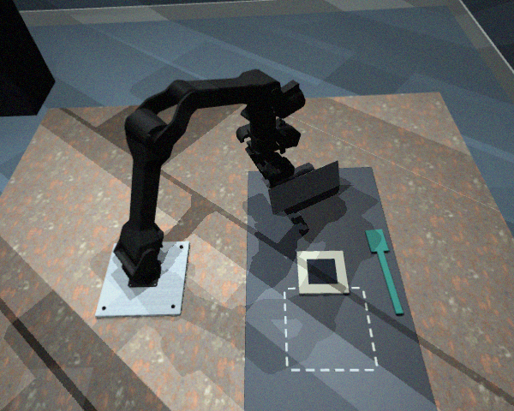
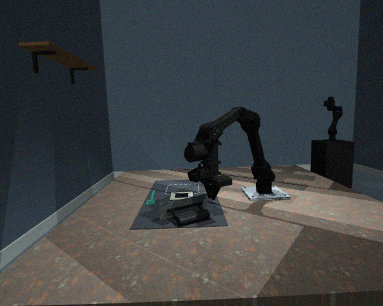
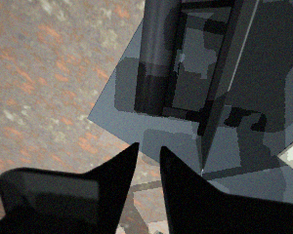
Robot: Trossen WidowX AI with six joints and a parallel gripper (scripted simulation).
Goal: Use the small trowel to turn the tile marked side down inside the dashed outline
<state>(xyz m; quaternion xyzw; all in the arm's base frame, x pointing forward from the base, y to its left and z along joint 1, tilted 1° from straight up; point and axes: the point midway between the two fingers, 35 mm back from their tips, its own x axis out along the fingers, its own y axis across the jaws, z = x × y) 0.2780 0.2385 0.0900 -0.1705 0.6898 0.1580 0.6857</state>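
The dark trowel lies 7 cm ahead of my gripper tip and 4 cm below it. Also, from my gripper tip: grey mat: 24 cm to the right, 12 cm ahead, 9 cm below; then tile: 24 cm to the right, 12 cm ahead, 6 cm below; then green spatula-shaped tool: 26 cm ahead, 22 cm to the right, 6 cm below.
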